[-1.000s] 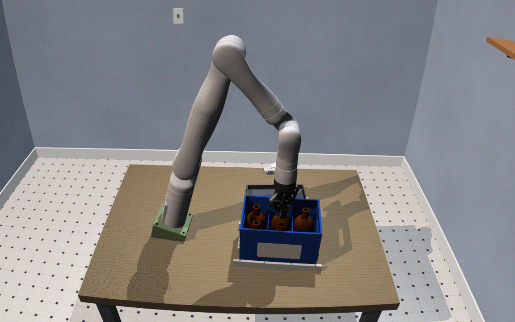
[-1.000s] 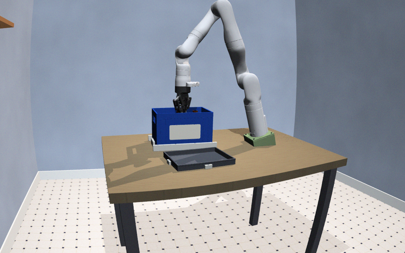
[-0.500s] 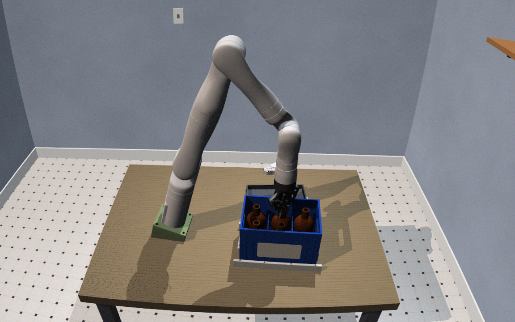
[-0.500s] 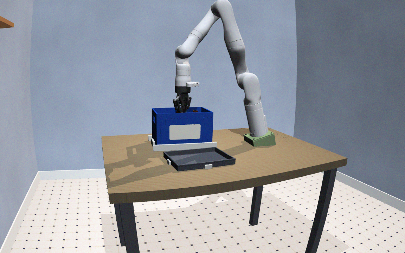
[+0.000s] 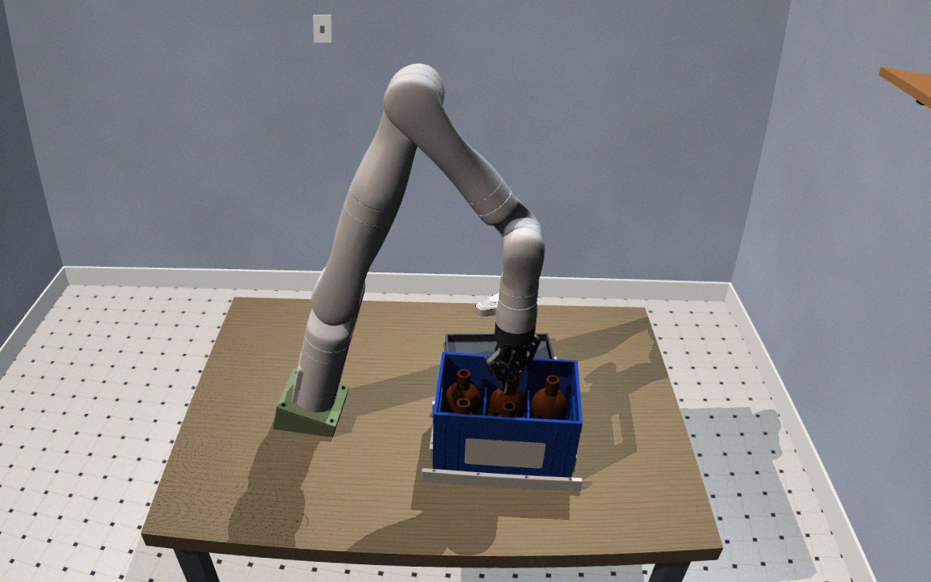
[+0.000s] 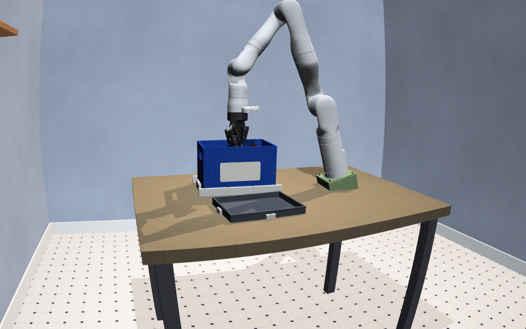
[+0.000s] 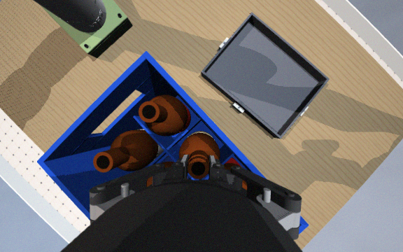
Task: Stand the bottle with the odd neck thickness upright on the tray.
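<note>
Now: the blue crate 70 mm below my hand, 40 mm to the right of it and 10 mm behind it. The rest, counted from my hand: dark grey tray 230 mm to the left, 140 mm below, 20 mm ahead.
</note>
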